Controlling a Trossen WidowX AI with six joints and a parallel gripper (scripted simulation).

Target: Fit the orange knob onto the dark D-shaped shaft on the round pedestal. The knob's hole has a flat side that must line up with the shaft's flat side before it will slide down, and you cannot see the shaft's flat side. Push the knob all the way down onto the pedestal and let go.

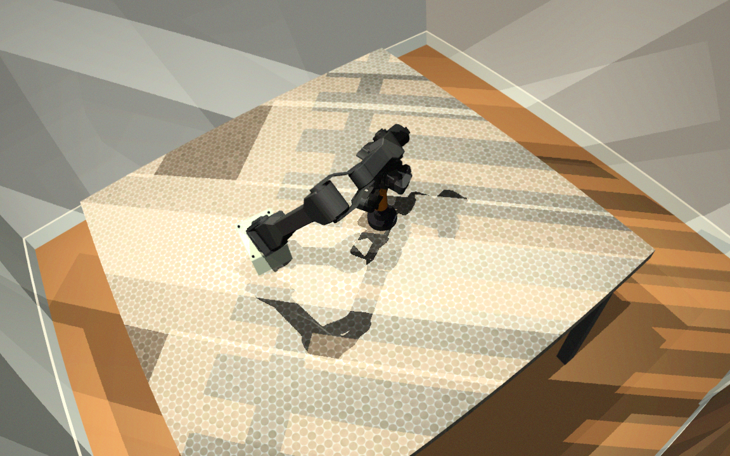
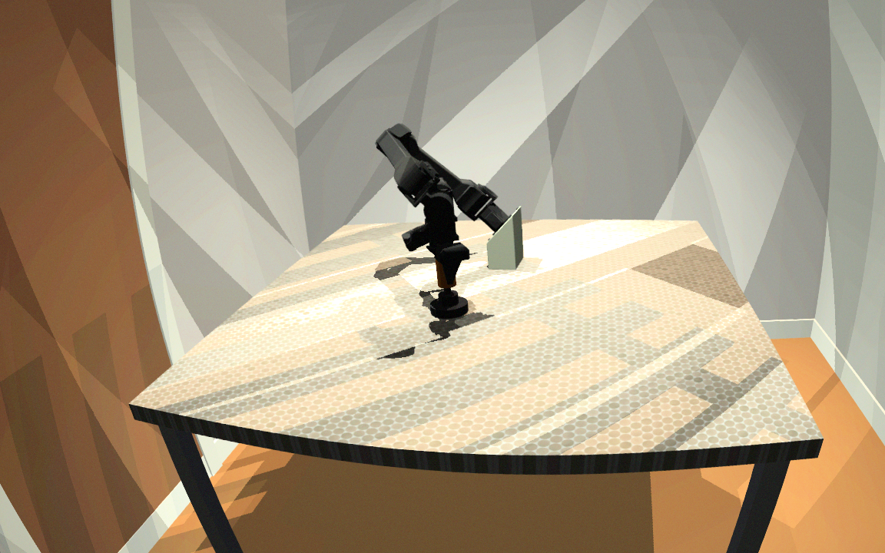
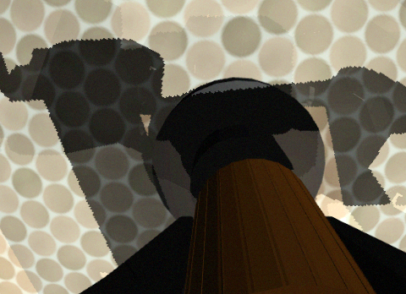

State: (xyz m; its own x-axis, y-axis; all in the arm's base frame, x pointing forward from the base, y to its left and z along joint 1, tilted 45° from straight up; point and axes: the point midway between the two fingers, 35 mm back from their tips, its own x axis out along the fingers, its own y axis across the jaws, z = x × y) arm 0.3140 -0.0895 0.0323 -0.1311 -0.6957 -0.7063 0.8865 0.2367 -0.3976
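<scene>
The orange knob lies 20 mm above my gripper tip. The rest, counted from my gripper tip: dark round pedestal 40 mm below.
</scene>
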